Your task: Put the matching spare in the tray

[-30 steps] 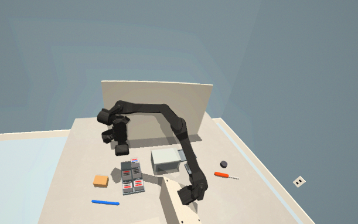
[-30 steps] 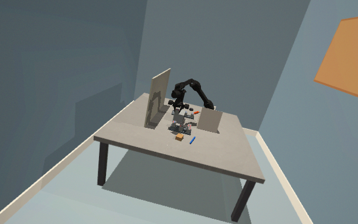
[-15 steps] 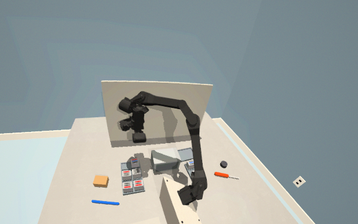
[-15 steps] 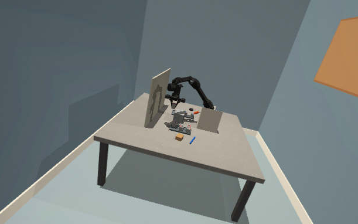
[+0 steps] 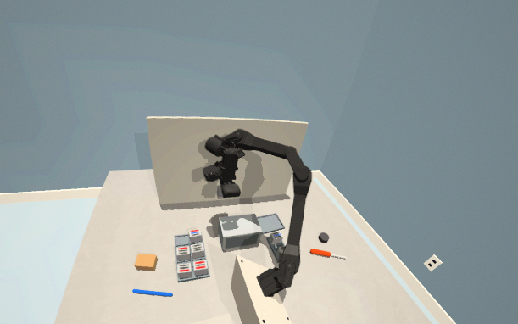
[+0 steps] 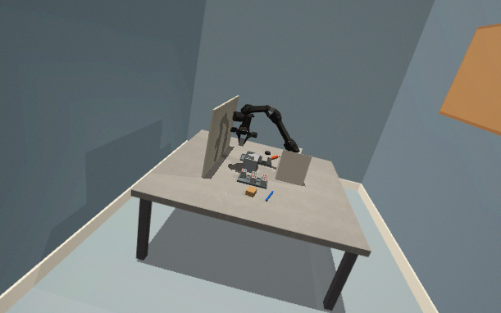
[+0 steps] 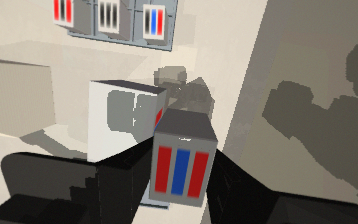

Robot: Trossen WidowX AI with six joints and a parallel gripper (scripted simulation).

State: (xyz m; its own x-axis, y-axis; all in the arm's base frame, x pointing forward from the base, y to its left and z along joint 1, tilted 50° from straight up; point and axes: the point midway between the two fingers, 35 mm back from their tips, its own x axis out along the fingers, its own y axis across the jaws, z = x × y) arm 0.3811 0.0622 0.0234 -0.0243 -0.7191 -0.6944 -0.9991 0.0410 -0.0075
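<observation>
The flat grey tray is 220 mm to the right of my gripper tip, 190 mm below it and 60 mm behind it. Also, from my gripper tip: grey mounted unit (140 mm below, 100 mm behind, 40 mm to the right); tall beige panel (160 mm ahead, 70 mm to the right, 30 mm above); grey spare block (20 mm above).
</observation>
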